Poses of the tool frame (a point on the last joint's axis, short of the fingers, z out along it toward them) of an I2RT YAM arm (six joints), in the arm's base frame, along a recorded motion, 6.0 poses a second.
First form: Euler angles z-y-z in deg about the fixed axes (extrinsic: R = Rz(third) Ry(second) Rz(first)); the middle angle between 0 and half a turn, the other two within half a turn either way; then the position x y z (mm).
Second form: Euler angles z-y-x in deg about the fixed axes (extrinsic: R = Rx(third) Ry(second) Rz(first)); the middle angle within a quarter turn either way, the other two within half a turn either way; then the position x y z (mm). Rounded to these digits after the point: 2 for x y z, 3 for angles.
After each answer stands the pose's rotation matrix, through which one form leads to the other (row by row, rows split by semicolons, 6 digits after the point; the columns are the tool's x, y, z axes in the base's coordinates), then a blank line. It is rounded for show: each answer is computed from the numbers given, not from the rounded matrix.
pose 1, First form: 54.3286 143.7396 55.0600 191.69 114.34 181.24
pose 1, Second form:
173.723 19.800 -148.982 191.69 114.34 181.24
-0.935240 -0.102869 0.338738; 0.079811 0.870950 0.484847; -0.344899 0.480484 -0.806337

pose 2, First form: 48.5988 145.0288 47.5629 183.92 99.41 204.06
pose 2, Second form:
175.440 22.753 -152.697 183.92 99.41 204.06
-0.919262 -0.073312 0.386760; 0.106205 0.899881 0.423006; -0.379050 0.429929 -0.819440

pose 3, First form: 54.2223 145.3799 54.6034 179.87 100.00 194.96
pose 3, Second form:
174.540 19.213 -150.631 179.87 100.00 194.96
-0.940017 -0.089858 0.329081; 0.077733 0.882880 0.463120; -0.332154 0.460921 -0.822937

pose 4, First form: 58.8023 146.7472 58.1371 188.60 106.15 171.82
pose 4, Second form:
176.267 16.826 -150.887 188.60 106.15 171.82
-0.955159 -0.062327 0.289459; 0.083645 0.880977 0.465708; -0.284033 0.469037 -0.836259

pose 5, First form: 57.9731 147.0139 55.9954 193.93 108.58 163.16
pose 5, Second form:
177.478 17.727 -151.717 193.93 108.58 163.16
-0.951596 -0.041920 0.304481; 0.105378 0.886112 0.451333; -0.288724 0.461572 -0.838803

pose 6, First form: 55.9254 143.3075 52.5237 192.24 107.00 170.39
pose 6, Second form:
177.507 21.318 -149.401 192.24 107.00 170.39
-0.930692 -0.040524 0.363551; 0.147439 0.867987 0.474195; -0.334774 0.494931 -0.801854

